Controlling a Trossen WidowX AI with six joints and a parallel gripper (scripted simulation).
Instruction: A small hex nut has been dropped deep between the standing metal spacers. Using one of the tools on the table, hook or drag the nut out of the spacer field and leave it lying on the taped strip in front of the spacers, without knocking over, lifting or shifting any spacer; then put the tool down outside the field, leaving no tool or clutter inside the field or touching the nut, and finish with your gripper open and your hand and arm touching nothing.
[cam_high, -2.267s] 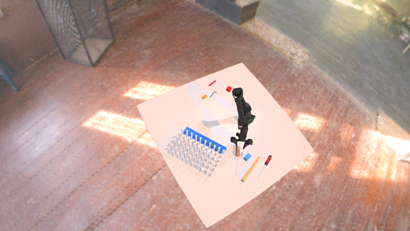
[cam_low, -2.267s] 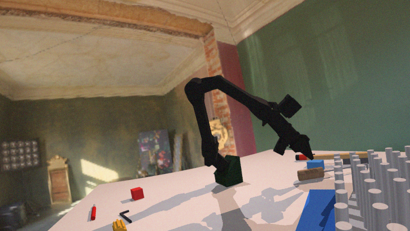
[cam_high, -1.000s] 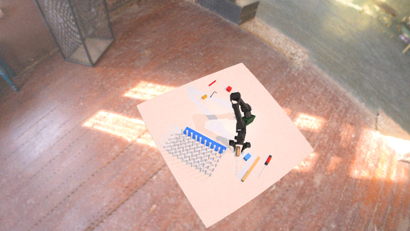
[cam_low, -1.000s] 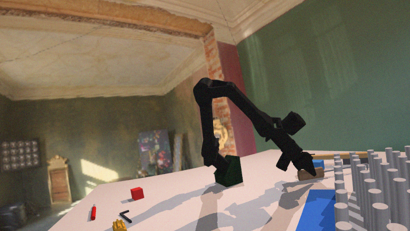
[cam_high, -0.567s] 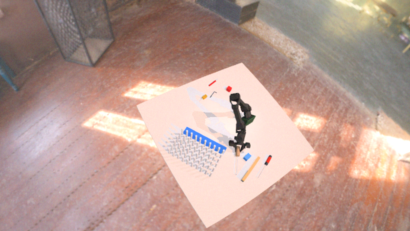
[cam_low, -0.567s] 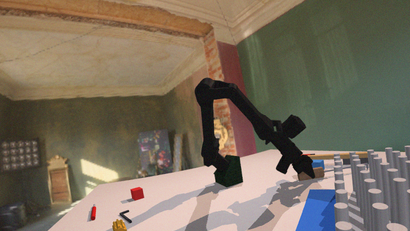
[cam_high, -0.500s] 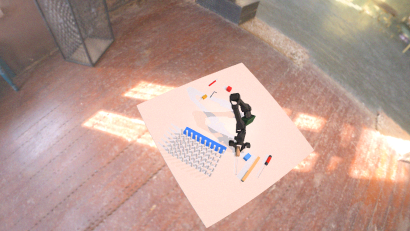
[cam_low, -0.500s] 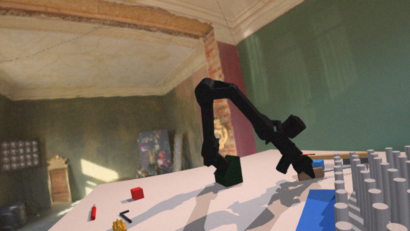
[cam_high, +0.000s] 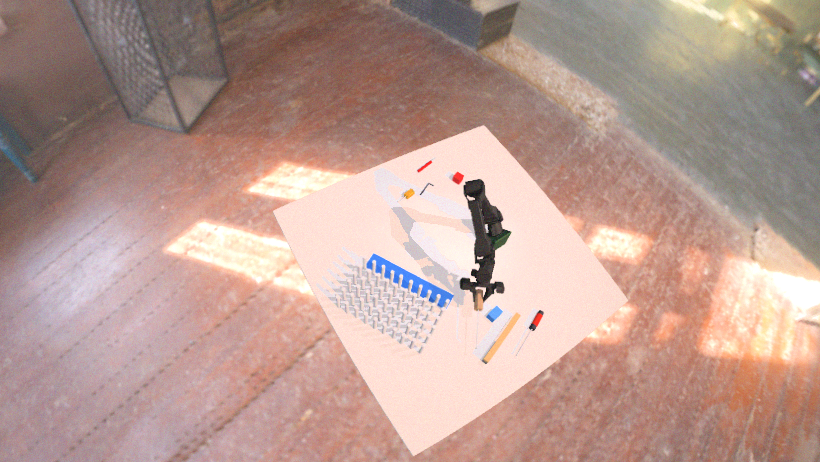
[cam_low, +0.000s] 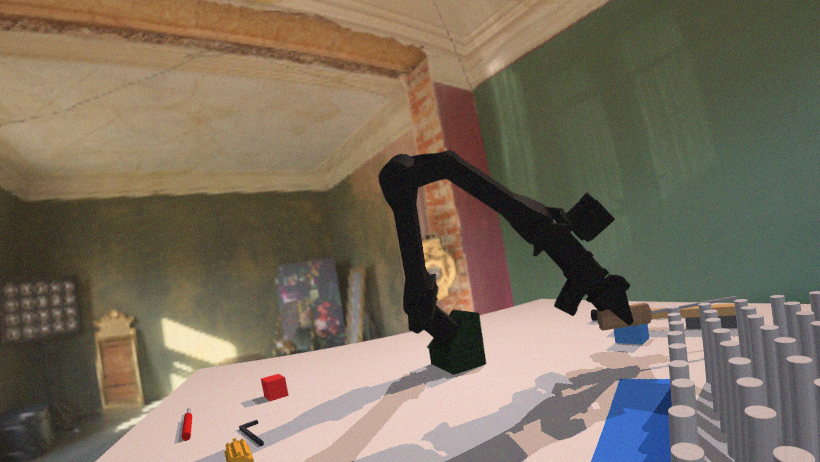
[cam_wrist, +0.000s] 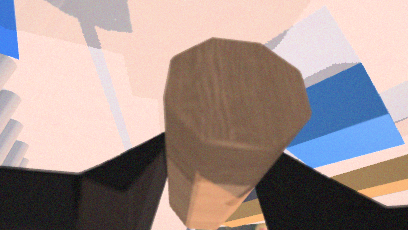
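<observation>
My gripper tip is 150 mm short of the blue taped strip, 270 mm to the left of it and 60 mm above it. From my gripper tip the other things lie so: yellow piece 120 mm behind, 630 mm to the right, 50 mm below; then blue block 40 mm behind, 80 mm to the left, 50 mm below; then allen key 240 mm behind, 620 mm to the right, 60 mm below.
</observation>
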